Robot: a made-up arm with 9 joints. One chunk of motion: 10 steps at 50 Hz.
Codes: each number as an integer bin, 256 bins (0 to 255) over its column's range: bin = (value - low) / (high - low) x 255, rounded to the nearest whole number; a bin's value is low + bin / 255 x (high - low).
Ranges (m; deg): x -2.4..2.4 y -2.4..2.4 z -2.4..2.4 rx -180..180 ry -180..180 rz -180..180
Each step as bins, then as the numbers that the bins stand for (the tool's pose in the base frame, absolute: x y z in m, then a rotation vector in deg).
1 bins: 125 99 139 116 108 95
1 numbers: -0.0471 -0.5365 0.2165 -16.24 -27.53 -45.88
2 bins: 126 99 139 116 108 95
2 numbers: -0.0282 -0.5365 0.2165 -16.24 -27.53 -45.88
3 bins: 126 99 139 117 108 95
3 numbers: -0.0282 -0.5365 0.2165 -14.82 -27.53 -45.88
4 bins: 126 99 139 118 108 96
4 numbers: -0.0282 -0.5365 0.2165 -13.41 -27.53 -44.47
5 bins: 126 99 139 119 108 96
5 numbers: -0.0282 -0.5365 0.2165 -12.00 -27.53 -44.47
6 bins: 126 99 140 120 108 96
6 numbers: -0.0282 -0.5365 0.2353 -10.59 -27.53 -44.47
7 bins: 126 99 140 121 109 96
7 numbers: -0.0282 -0.5365 0.2353 -9.18 -26.12 -44.47
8 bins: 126 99 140 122 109 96
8 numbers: -0.0282 -0.5365 0.2353 -7.76 -26.12 -44.47
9 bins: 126 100 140 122 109 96
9 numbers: -0.0282 -0.5176 0.2353 -7.76 -26.12 -44.47
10 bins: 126 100 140 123 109 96
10 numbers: -0.0282 -0.5176 0.2353 -6.35 -26.12 -44.47
